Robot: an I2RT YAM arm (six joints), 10 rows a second.
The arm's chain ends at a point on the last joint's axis. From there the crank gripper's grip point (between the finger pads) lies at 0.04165 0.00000 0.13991 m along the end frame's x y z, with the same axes.
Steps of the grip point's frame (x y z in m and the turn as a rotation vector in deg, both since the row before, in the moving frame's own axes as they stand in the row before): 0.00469, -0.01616, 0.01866, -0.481, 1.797, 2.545; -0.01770, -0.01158, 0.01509, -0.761, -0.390, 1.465; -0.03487, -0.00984, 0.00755, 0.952, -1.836, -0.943; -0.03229, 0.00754, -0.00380, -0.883, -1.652, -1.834; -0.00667, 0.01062, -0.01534, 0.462, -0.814, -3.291; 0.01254, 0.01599, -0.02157, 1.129, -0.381, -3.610; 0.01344, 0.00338, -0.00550, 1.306, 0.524, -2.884; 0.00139, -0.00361, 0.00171, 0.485, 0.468, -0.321; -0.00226, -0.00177, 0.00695, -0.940, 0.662, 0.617
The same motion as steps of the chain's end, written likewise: 0.00039, -0.01928, 0.02005, -0.481, 1.797, 2.545; -0.01671, -0.01449, 0.01483, -0.761, -0.390, 1.465; -0.03034, -0.00686, 0.00631, 0.952, -1.836, -0.943; -0.02825, 0.00664, -0.00494, -0.883, -1.652, -1.834; -0.00458, 0.01408, -0.01590, 0.462, -0.814, -3.291; 0.01364, 0.02134, -0.02179, 1.129, -0.381, -3.610; 0.01230, 0.00869, -0.00505, 1.306, 0.524, -2.884; 0.00025, -0.00219, 0.00206, 0.485, 0.468, -0.321; -0.00386, -0.00452, 0.00746, -0.940, 0.662, 0.617
